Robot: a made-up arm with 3 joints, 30 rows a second.
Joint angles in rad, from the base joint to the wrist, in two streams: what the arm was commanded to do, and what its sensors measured. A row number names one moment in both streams.
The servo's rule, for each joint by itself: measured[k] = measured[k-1] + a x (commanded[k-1-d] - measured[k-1]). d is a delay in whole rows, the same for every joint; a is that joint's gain. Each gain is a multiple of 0.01, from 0.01 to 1. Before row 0 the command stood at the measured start. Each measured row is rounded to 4 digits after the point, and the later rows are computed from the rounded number. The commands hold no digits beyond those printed.
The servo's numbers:
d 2
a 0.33 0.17 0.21
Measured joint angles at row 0:
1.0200 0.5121 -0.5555
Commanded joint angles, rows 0 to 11:
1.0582 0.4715 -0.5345
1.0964 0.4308 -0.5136
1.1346 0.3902 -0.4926
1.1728 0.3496 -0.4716
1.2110 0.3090 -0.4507
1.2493 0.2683 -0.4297
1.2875 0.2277 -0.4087
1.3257 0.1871 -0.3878
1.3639 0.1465 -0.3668
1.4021 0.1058 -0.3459
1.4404 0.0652 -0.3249
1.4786 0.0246 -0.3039
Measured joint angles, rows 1 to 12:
1.0200 0.5121 -0.5555
1.0200 0.5121 -0.5555
1.0326 0.5052 -0.5511
1.0537 0.4926 -0.5432
1.0804 0.4752 -0.5326
1.1109 0.4538 -0.5198
1.1439 0.4292 -0.5053
1.1787 0.4018 -0.4894
1.2146 0.3722 -0.4725
1.2513 0.3407 -0.4547
1.2885 0.3077 -0.4362
1.3260 0.2734 -0.4172

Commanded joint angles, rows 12 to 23:
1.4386 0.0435 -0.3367
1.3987 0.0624 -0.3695
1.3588 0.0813 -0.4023
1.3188 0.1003 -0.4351
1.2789 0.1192 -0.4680
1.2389 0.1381 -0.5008
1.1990 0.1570 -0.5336
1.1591 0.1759 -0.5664
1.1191 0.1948 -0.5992
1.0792 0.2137 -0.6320
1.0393 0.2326 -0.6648
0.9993 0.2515 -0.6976
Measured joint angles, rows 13 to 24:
1.3638 0.2380 -0.3978
1.4017 0.2017 -0.3781
1.4139 0.1748 -0.3694
1.4089 0.1557 -0.3694
1.3924 0.1431 -0.3763
1.3681 0.1358 -0.3886
1.3387 0.1330 -0.4053
1.3058 0.1339 -0.4254
1.2706 0.1378 -0.4481
1.2338 0.1443 -0.4729
1.1959 0.1529 -0.4994
1.1574 0.1632 -0.5272

